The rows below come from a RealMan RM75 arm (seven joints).
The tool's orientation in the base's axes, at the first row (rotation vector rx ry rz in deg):
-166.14, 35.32, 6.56
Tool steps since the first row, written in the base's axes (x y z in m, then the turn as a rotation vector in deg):
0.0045, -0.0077, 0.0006, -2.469, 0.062, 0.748
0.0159, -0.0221, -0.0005, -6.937, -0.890, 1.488
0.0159, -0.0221, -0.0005, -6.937, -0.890, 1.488
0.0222, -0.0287, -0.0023, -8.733, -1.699, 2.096
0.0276, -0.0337, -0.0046, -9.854, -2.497, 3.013
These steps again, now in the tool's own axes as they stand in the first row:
0.0071, 0.0050, -0.0022, -2.358, 0.841, -0.627
0.0233, 0.0134, -0.0042, -6.134, 3.414, -1.358
0.0233, 0.0134, -0.0042, -6.134, 3.414, -1.358
0.0319, 0.0171, -0.0039, -7.518, 4.783, -2.036
0.0390, 0.0197, -0.0028, -8.325, 5.819, -3.041

